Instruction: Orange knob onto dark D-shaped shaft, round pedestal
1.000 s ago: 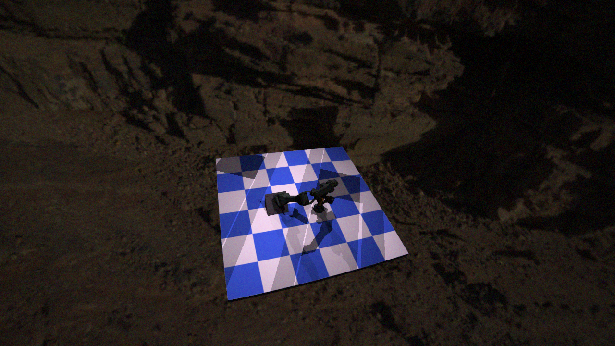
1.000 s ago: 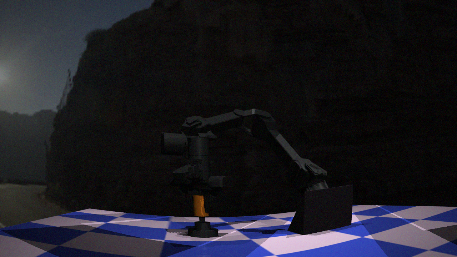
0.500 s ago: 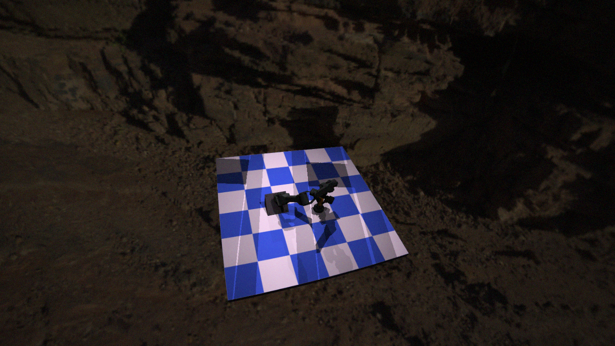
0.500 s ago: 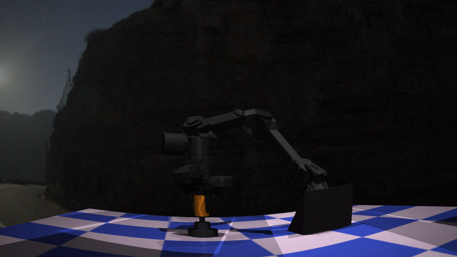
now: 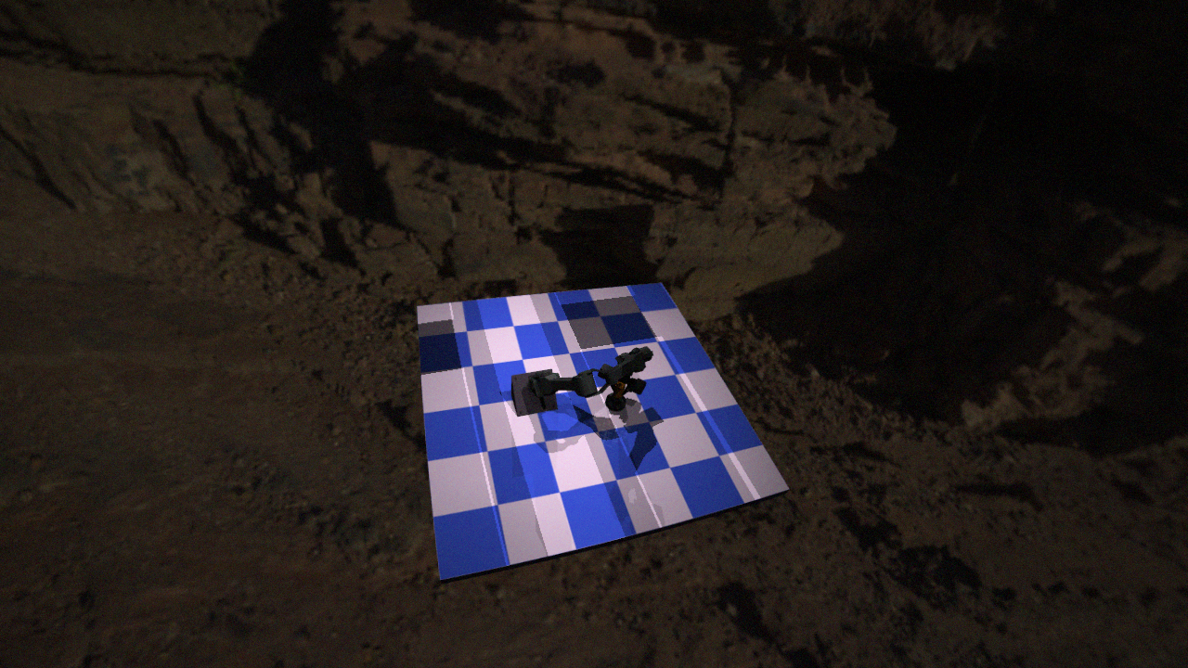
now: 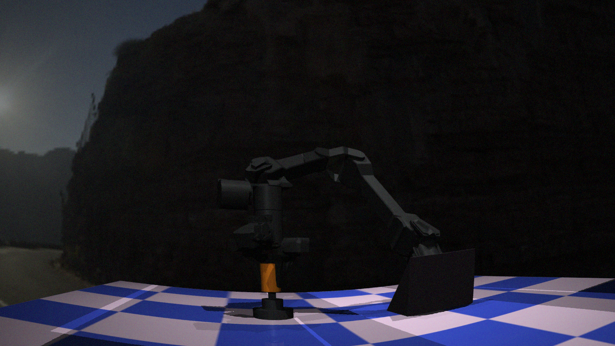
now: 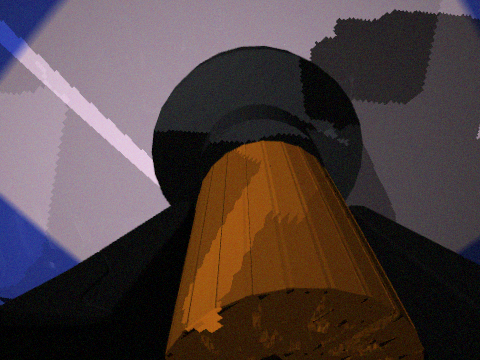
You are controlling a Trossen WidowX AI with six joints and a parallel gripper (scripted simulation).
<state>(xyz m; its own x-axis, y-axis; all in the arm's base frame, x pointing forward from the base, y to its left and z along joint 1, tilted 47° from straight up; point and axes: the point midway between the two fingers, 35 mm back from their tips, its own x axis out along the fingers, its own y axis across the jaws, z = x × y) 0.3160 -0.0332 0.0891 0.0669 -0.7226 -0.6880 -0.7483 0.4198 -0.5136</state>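
The orange knob lies 20 mm above my gripper tip. Also, from my gripper tip: pedestal: 40 mm below.
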